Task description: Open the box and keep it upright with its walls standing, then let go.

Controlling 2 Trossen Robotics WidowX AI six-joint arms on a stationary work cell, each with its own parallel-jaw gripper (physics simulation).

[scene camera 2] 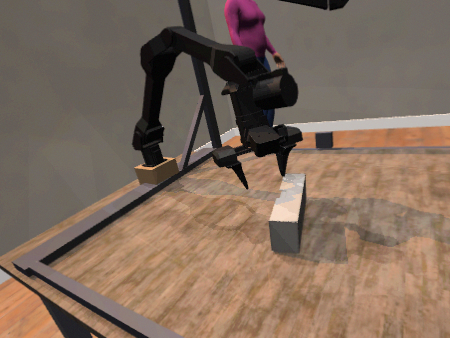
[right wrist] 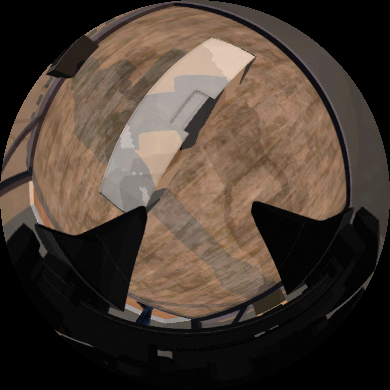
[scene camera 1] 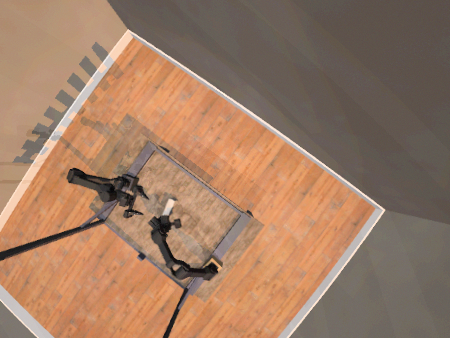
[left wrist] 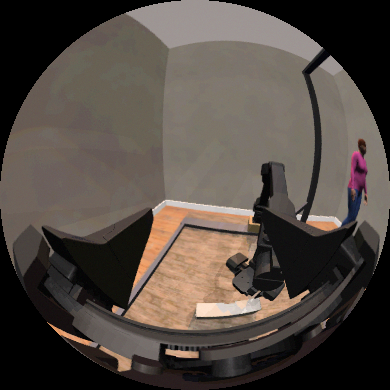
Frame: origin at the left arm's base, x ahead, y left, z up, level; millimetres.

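Seen in the pictures: left gripper, fingertip midpoint: (scene camera 1: 146, 207) (left wrist: 209, 213); right gripper, fingertip midpoint: (scene camera 2: 265, 182) (right wrist: 200, 209) (scene camera 1: 171, 221); left arm's base, link origin: (scene camera 1: 126, 182); right arm's base, link origin: (scene camera 2: 154, 163) (scene camera 1: 212, 267) (left wrist: 256, 220).
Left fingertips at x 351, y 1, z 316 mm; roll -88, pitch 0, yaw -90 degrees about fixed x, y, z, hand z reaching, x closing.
Note:
Offsets run from my left fingertips to a thing's top centre. Level surfaces: height alone.
A long, narrow white and grey box {88 mm right, 25 mm ahead, 328 mm down} (scene camera 1: 169, 206) (scene camera 2: 289, 202) (left wrist: 227, 308) (right wrist: 160, 120) rests on the table. Its top looks closed. A notch with a dark gap shows at one long edge in the right wrist view. No raised lid shows. My right gripper (scene camera 2: 265, 181) (right wrist: 200, 209) is open above the table at the box's far end in scene camera 2. One fingertip is right by the box's end corner; whether it touches is unclear. The other stands off to the side. My left gripper (scene camera 1: 143, 205) (left wrist: 209, 213) is open and empty, high and apart from the box.
The table {395 mm down} (scene camera 1: 200, 195) (scene camera 2: 165, 280) has a raised dark frame (scene camera 2: 105, 205) around it. The right arm's base stands by a tan block {346 mm right, 482 mm ahead, 324 mm down} (scene camera 2: 157, 171) at the table's edge. A person in a pink top (scene camera 2: 247, 30) (left wrist: 358, 170) stands beyond the table.

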